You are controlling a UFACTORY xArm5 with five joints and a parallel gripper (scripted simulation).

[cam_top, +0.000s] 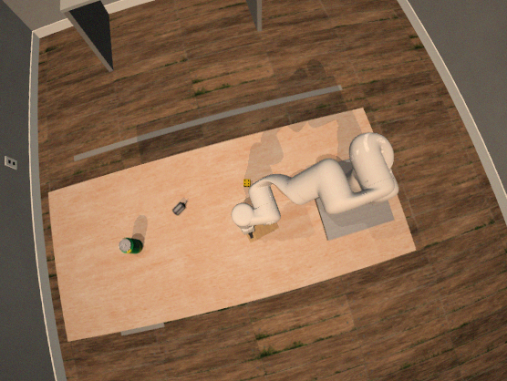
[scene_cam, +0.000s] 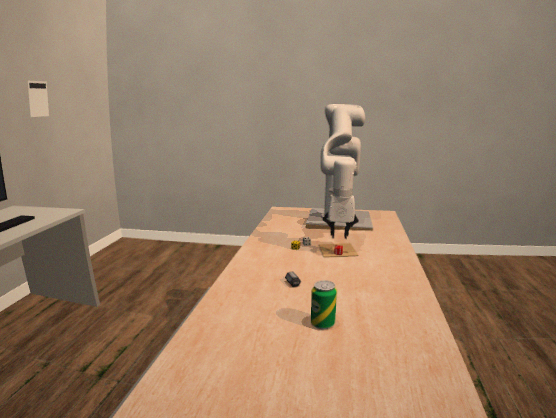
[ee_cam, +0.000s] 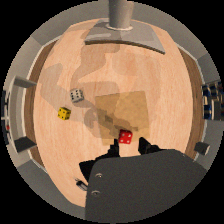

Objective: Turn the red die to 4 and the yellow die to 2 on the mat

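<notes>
The yellow die is 18 cm to the right of my hand, 8 cm below it and 1 cm behind it. Round my hand: brown mat (9 cm below, 4 cm behind, 1 cm to the right); then white die (15 cm to the right, 8 cm below, 7 cm behind); then red die (7 cm below).
</notes>
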